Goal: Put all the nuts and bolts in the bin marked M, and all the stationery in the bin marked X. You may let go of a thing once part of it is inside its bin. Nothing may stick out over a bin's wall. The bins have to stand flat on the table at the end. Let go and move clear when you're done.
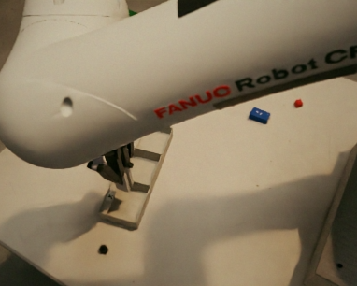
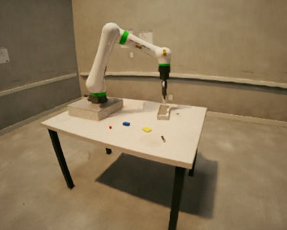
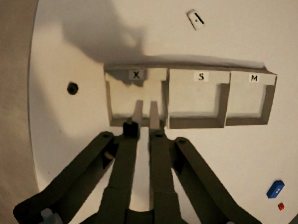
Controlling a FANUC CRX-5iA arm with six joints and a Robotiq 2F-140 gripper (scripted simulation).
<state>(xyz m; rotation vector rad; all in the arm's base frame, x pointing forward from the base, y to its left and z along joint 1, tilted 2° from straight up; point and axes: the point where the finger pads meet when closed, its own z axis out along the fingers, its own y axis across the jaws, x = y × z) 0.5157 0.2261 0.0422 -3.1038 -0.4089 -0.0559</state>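
Now: hand 11 cm to the right of the black nut, 10 cm above it and 3 cm past it. From my hand the other things lie so: yellow pad (37 cm to the right, 10 cm below, 5 cm ahead); pale bin (8 cm below, 7 cm to the right, 2 cm ahead); grey item (13 cm ahead, 9 cm below, 2 cm to the right).
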